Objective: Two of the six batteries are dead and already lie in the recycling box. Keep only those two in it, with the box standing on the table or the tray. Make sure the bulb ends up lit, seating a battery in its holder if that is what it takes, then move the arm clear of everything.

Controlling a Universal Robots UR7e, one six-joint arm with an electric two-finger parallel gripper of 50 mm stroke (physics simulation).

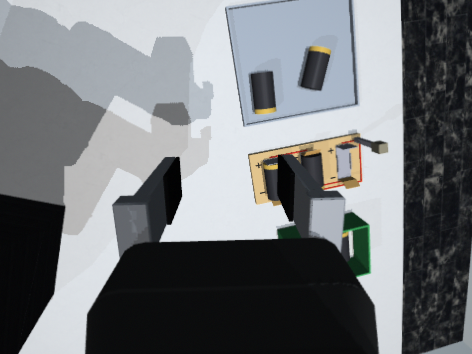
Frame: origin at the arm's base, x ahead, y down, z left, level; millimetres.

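Seen in the pictures: gripper, between the fingertips: (pixel 229 176).
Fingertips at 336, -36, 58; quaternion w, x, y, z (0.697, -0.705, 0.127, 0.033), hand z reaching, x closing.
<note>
A point is followed by its place in that frame, as x, y, z.
My gripper (pixel 229 176) @(336, -36, 58) is open and empty, left of the battery holder board. The tan holder board (pixel 330 164) @(536, 319, -85) has + and - marks and red lines. A dark battery (pixel 271 181) @(420, 287, -73) with its gold end toward the + side sits in the left bay, partly behind my right finger. Another battery (pixel 313 168) @(492, 284, -71) sits in the middle bay; its gold end is unclear. The right bay (pixel 344 162) @(561, 318, -89) is empty. Two batteries (pixel 263 92) @(439, 293, 66) (pixel 316 69) @(527, 293, 79) lie in the blue-grey tray (pixel 272 32) @(481, 327, 148). The green box (pixel 362 250) @(560, 292, -257) is partly hidden by my gripper; part of a battery (pixel 345 250) @(528, 292, -246) shows inside. No bulb can be made out.
A thin arm with a small square block (pixel 379 147) @(583, 238, -51) sticks out from the board's upper right corner. A dark marbled strip (pixel 435 175) runs along the right. Arm shadows fall on the white table (pixel 220 220) @(323, 330, -133) at the left. A black shape (pixel 27 265) @(72, 196, -56) stands at the lower left.
</note>
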